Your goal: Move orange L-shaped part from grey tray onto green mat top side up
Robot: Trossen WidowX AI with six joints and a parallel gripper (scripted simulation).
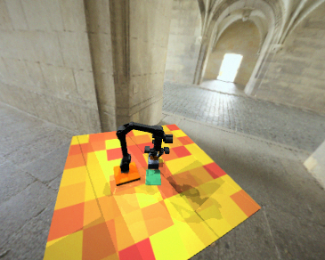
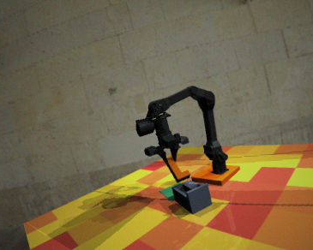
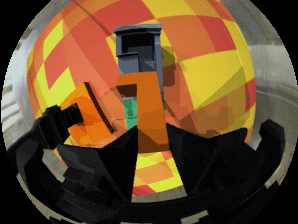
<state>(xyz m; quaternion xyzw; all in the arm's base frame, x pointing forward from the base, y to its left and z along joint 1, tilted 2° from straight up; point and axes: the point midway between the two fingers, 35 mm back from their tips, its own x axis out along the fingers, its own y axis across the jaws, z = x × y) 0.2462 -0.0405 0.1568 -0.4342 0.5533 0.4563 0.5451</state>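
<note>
My gripper tip is now 17 cm above the green mat, 6 cm to the left of it and 2 cm past it. Also, from my gripper tip: orange L-shaped part 3 cm to the left, 3 cm below, 1 cm behind.
</note>
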